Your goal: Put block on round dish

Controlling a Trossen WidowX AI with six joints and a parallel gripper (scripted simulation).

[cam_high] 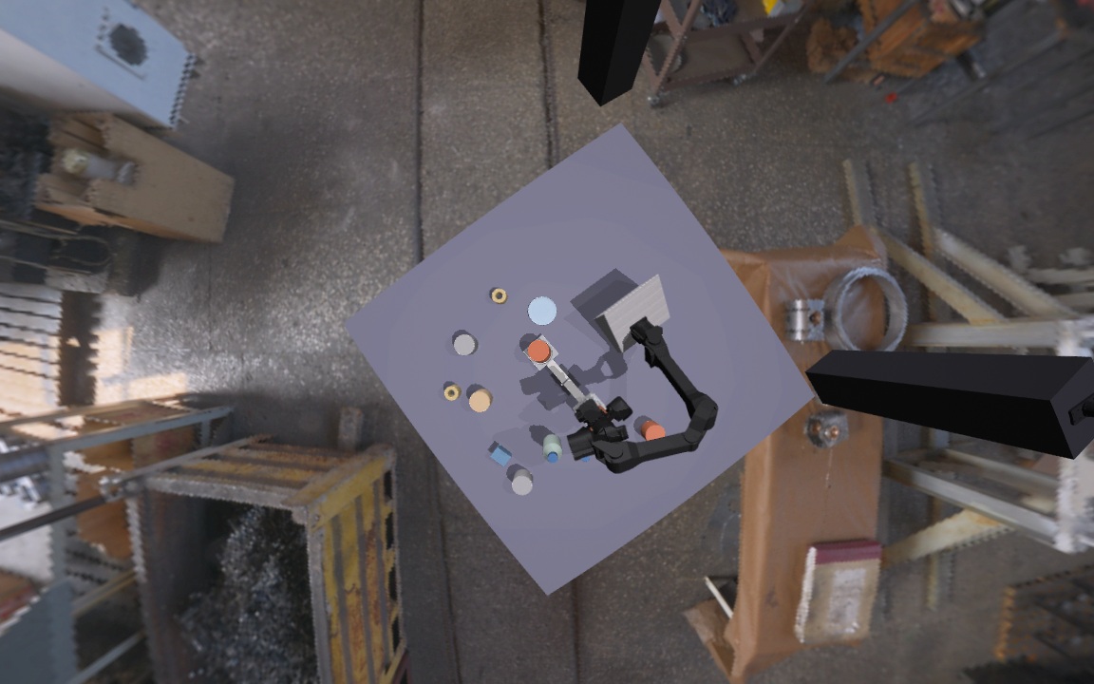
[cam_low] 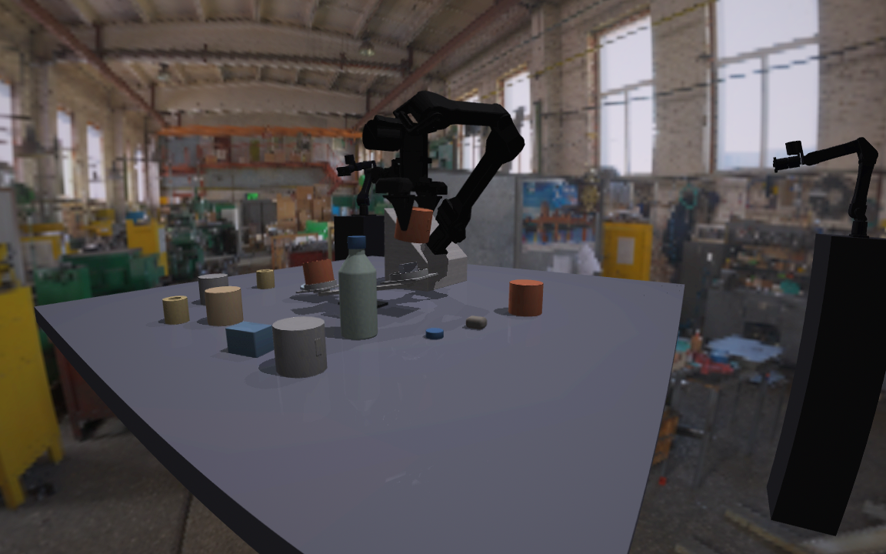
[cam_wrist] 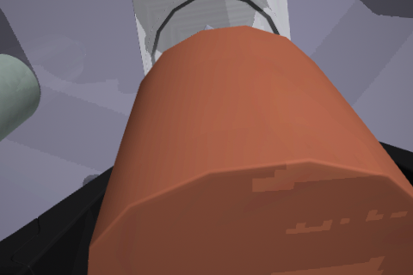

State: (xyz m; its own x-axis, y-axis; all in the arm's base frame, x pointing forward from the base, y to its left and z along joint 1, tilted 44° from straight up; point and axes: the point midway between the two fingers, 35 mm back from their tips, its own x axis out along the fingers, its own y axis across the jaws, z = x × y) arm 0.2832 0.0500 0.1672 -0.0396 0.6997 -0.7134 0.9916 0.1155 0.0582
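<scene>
Now: gripper tip 10 mm to the left of the grey block and 80 mm above it. The rest, counted from my gripper tip: green bottle (190 mm ahead, 30 mm to the left, 60 mm below); balance (20 mm ahead, 140 mm to the right, 150 mm below); balance beam (20 mm ahead, 140 mm to the right, 130 mm below).
</scene>
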